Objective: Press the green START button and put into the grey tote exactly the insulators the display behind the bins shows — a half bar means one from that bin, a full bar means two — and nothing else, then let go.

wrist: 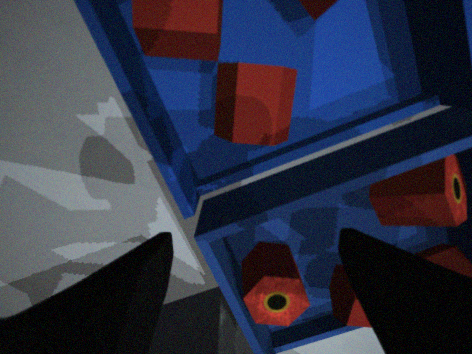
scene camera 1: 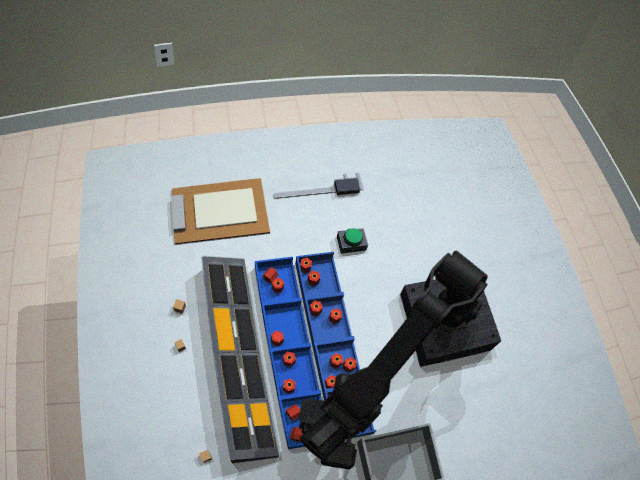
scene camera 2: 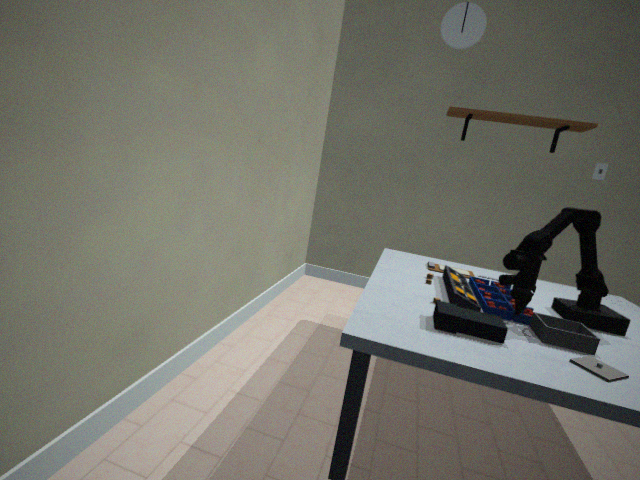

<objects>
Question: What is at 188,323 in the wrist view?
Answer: A grey tote.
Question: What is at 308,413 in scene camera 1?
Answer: My gripper.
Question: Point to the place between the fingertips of my gripper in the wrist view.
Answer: At 256,241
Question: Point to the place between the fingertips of my gripper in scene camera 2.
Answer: At 517,312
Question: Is my gripper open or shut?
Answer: Open.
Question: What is my gripper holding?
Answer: Nothing.
</objects>
